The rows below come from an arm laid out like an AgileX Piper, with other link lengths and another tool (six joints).
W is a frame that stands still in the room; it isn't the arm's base.
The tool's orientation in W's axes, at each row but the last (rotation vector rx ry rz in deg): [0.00 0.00 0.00]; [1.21 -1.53 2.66]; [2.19 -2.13 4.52]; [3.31 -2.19 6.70]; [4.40 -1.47 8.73]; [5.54 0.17 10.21]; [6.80 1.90 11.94]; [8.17 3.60 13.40]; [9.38 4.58 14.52]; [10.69 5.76 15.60]
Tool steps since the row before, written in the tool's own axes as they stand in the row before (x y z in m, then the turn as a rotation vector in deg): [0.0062 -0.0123 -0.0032 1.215 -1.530 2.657]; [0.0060 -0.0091 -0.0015 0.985 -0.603 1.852]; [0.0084 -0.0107 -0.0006 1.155 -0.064 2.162]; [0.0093 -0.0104 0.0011 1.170 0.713 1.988]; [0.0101 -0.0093 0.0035 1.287 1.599 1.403]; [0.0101 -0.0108 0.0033 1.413 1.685 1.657]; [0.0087 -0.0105 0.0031 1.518 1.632 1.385]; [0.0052 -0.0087 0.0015 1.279 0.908 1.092]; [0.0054 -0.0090 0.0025 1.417 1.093 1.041]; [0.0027 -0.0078 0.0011 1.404 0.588 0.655]
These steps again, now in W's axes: [0.0062 -0.0123 -0.0032 1.215 -1.530 2.657]; [0.0065 -0.0088 -0.0015 0.963 -0.597 1.865]; [0.0092 -0.0100 -0.0007 1.079 -0.059 2.201]; [0.0104 -0.0093 0.0009 1.008 0.723 2.071]; [0.0113 -0.0079 0.0031 1.000 1.660 1.558]; [0.0119 -0.0091 0.0023 1.112 1.742 1.819]; [0.0108 -0.0087 0.0016 1.213 1.744 1.541]; [0.0071 -0.0074 0.0000 1.122 1.029 1.155]; [0.0076 -0.0076 0.0006 1.205 1.249 1.129]; [0.0047 -0.0068 -0.0007 1.275 0.833 0.653]
